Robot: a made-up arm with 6 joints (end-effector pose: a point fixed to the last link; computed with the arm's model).
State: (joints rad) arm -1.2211 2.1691 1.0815 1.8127 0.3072 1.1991
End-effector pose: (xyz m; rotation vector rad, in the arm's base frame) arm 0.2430 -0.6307 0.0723 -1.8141 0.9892 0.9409
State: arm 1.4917 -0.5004 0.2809 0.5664 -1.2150 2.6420
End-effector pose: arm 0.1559 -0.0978 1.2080 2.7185 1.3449 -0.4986
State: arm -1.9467 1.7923 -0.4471 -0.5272 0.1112 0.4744
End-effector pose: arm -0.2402 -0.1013 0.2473 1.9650 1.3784 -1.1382
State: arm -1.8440 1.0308 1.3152 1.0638 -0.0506 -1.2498
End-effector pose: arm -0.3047 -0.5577 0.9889 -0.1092 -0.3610 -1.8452
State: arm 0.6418 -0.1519 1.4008 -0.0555 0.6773 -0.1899
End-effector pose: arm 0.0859 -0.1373 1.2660 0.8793 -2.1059 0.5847
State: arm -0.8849 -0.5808 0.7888 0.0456 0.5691 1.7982
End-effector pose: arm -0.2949 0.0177 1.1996 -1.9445 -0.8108 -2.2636
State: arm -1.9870 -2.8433 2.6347 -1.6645 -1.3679 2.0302
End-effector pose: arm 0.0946 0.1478 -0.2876 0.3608 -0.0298 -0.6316
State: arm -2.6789 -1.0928 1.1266 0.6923 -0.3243 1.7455
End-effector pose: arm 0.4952 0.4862 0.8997 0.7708 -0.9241 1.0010
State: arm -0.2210 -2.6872 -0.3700 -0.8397 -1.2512 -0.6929
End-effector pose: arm -0.3473 -0.0222 0.3987 0.3223 -0.6802 0.9448
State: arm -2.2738 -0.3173 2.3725 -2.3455 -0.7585 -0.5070
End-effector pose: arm 0.3122 0.1393 1.2256 -0.2151 0.0802 0.3600
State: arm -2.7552 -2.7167 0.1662 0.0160 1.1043 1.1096
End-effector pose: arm 0.3580 0.3984 0.1758 1.7010 0.8450 -0.5971
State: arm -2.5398 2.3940 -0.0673 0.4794 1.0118 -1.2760
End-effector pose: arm -0.2623 0.0970 -0.1009 -2.3724 0.7725 1.8410
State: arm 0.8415 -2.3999 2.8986 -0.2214 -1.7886 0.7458
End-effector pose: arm -0.0647 -0.3035 -0.0828 -1.0483 2.5573 1.3779
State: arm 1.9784 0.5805 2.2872 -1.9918 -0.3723 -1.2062
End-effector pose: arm -0.3205 0.3820 1.1936 -0.4970 -1.3192 -1.2179
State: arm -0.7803 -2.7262 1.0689 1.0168 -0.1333 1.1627
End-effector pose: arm -0.3607 0.1677 -0.2203 -0.2125 1.3428 1.8833
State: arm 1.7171 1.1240 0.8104 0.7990 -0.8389 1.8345
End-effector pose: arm 0.0268 0.7742 0.7484 2.4277 1.1109 -1.0097
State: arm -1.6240 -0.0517 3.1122 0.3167 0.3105 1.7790
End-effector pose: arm -0.2232 0.3048 0.9623 0.6218 0.9354 1.1137
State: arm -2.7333 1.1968 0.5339 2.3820 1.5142 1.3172
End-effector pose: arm -0.6948 -0.4365 0.6212 -1.7132 0.9704 0.2598
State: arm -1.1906 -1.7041 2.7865 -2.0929 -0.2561 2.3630
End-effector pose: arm -0.1450 0.7602 0.2574 0.9065 1.3565 -0.5440
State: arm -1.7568 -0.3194 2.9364 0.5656 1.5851 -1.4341
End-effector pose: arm -0.1422 0.4356 0.8556 2.6065 -0.2457 -1.4767
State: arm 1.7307 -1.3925 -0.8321 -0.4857 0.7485 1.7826
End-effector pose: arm 0.1610 -0.1207 0.6560 -0.0463 -1.2267 0.4362
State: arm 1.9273 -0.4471 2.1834 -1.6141 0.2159 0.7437
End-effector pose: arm 0.0244 -0.2987 1.2815 -2.3425 0.9407 -1.0355
